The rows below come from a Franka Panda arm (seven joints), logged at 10 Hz.
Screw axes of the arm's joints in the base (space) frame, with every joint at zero. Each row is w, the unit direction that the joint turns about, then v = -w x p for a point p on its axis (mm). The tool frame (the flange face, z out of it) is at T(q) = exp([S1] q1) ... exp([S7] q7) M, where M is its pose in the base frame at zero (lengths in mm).
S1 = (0, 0, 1, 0.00, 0.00, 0.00)
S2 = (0, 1, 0, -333.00, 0.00, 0.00)
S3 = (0, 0, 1, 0.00, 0.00, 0.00)
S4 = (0, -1, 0, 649.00, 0.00, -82.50)
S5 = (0, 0, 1, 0.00, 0.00, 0.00)
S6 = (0, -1, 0, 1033.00, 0.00, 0.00)
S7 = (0, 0, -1, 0.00, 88.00, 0.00)
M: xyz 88.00 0.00 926.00 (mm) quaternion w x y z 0 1 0 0
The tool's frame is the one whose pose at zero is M.
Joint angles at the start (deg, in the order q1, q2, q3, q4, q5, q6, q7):
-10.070 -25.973 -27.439 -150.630 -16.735 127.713 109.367
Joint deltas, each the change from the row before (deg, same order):
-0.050 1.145 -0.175 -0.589 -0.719 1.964 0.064
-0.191 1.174 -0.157 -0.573 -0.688 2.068 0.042
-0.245 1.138 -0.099 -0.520 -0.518 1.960 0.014
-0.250 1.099 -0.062 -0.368 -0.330 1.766 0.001
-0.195 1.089 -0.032 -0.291 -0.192 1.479 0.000
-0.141 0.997 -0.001 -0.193 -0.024 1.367 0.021
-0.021 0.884 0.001 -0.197 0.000 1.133 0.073
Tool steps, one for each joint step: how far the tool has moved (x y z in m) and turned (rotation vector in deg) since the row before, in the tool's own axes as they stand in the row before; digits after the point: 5 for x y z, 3 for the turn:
-0.00062 -0.00115 0.00864 0.477 0.549 -0.360
0.00012 -0.00116 0.00850 0.548 0.488 -0.269
0.00017 -0.00088 0.00796 0.486 0.372 -0.197
0.00021 -0.00110 0.00687 0.438 0.263 -0.091
-0.00010 -0.00077 0.00664 0.223 0.247 -0.069
-0.00046 -0.00098 0.00550 0.258 0.116 0.016
-0.00109 -0.00038 0.00513 0.130 0.108 -0.029

